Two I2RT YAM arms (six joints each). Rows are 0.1 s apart.
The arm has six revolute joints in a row. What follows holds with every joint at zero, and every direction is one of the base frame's.
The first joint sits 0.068 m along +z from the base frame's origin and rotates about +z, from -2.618 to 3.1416 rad.
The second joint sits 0.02 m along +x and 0.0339 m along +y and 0.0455 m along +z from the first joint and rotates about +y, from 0 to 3.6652 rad.
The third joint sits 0.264 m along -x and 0.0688 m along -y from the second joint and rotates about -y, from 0 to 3.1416 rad.
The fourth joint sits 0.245 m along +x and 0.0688 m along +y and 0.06 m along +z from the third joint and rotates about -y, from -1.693 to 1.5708 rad.
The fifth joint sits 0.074 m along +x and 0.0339 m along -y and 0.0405 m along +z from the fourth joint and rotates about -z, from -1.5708 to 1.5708 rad.
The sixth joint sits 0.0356 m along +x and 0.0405 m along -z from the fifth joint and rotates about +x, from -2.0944 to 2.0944 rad.
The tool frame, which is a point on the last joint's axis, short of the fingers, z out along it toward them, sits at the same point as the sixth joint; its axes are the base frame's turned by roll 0, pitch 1.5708 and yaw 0 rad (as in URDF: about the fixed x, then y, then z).
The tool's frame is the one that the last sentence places.
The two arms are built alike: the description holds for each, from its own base.
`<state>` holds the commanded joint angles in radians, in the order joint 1, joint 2, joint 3, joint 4, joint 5, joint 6, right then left.
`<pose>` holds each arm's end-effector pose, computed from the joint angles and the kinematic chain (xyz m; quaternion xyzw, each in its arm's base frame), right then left.
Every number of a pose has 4 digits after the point. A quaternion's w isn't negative.
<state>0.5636 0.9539 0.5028 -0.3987 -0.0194 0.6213 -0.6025 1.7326 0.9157 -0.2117 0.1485 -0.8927</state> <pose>0.1571 0.1001 0.1937 0.0236 0.9354 0.2045 0.2875 0.2692 -0.1915 0.1430 -0.1193 0.9536 -0.2340 0.1472</pose>
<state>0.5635 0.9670 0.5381 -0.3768 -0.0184 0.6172 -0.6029 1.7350 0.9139 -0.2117 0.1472 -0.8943</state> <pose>0.1635 0.1041 0.2044 0.0215 0.9274 0.2149 0.3053 0.2688 -0.1914 0.1417 -0.1202 0.9541 -0.2323 0.1459</pose>
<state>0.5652 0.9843 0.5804 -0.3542 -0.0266 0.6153 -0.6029 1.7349 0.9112 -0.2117 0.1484 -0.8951</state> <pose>0.1704 0.1092 0.2169 0.0178 0.9183 0.2301 0.3216 0.2683 -0.1911 0.1410 -0.1206 0.9543 -0.2320 0.1445</pose>
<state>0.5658 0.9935 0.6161 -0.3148 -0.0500 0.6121 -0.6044 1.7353 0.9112 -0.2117 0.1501 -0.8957</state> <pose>0.1764 0.1142 0.2303 0.0103 0.9048 0.2550 0.3410 0.2680 -0.1915 0.1409 -0.1200 0.9544 -0.2326 0.1436</pose>
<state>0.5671 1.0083 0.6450 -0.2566 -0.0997 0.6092 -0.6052 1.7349 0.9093 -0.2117 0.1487 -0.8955</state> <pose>0.1825 0.1204 0.2423 -0.0041 0.8883 0.2905 0.3558 0.2675 -0.1915 0.1405 -0.1198 0.9547 -0.2317 0.1434</pose>
